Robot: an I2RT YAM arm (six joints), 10 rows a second.
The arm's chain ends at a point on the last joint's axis. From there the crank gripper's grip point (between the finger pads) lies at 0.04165 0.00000 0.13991 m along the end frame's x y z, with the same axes.
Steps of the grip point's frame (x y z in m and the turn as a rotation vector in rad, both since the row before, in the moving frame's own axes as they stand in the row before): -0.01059, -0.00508, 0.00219, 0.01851, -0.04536, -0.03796; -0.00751, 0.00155, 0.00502, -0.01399, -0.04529, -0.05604; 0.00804, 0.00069, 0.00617, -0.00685, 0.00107, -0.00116; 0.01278, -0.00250, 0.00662, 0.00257, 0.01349, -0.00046; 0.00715, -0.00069, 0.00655, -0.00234, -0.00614, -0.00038; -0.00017, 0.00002, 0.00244, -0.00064, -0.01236, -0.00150; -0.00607, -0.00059, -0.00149, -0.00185, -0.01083, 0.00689; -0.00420, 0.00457, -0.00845, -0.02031, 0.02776, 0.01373
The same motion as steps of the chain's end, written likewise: -0.00413, -0.00101, 0.00048, 0.01851, -0.04536, -0.03796; -0.00113, 0.00174, 0.00328, -0.01399, -0.04529, -0.05604; 0.00789, -0.00022, 0.00622, -0.00685, 0.00107, -0.00116; 0.01090, -0.00212, 0.00720, 0.00257, 0.01349, -0.00046; 0.00801, -0.00100, 0.00630, -0.00234, -0.00614, -0.00038; 0.00156, -0.00001, 0.00194, -0.00064, -0.01236, -0.00150; -0.00455, -0.00113, -0.00193, -0.00185, -0.01083, 0.00689; -0.00804, 0.00114, -0.00721, -0.02031, 0.02776, 0.01373
